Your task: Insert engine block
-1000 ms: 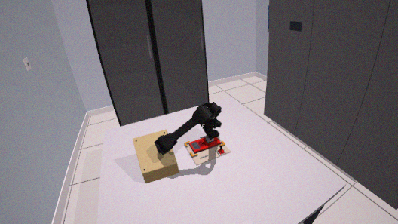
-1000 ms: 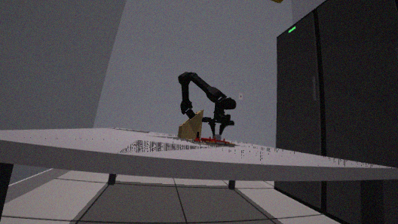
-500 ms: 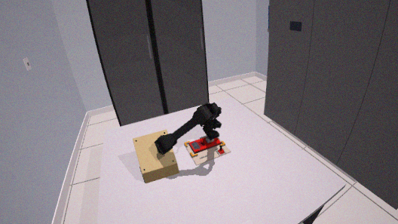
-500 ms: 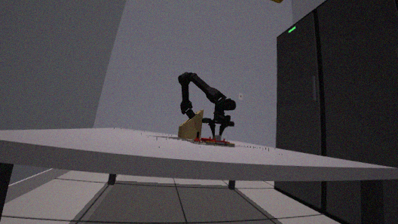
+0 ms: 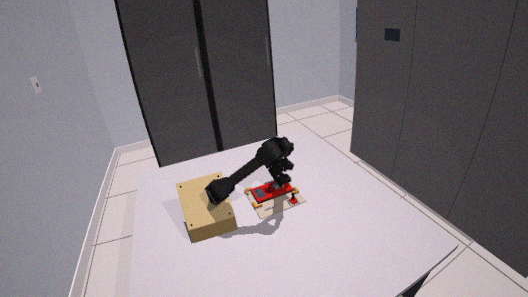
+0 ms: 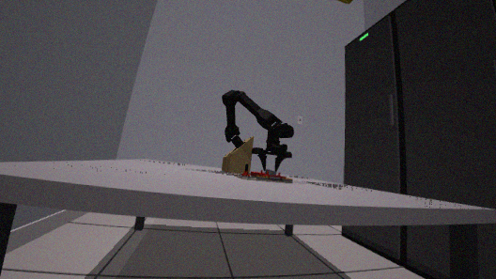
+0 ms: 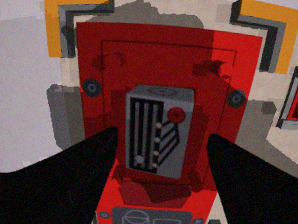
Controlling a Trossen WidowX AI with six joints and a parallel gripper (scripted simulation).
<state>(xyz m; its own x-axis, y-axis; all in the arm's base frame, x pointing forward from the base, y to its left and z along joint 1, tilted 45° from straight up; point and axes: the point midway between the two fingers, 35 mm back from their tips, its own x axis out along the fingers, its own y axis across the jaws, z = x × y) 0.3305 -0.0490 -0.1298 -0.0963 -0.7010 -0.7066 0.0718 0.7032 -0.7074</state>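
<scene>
Right now the grey engine block is 1 cm to the left of my gripper tip and 1 cm below it.
</scene>
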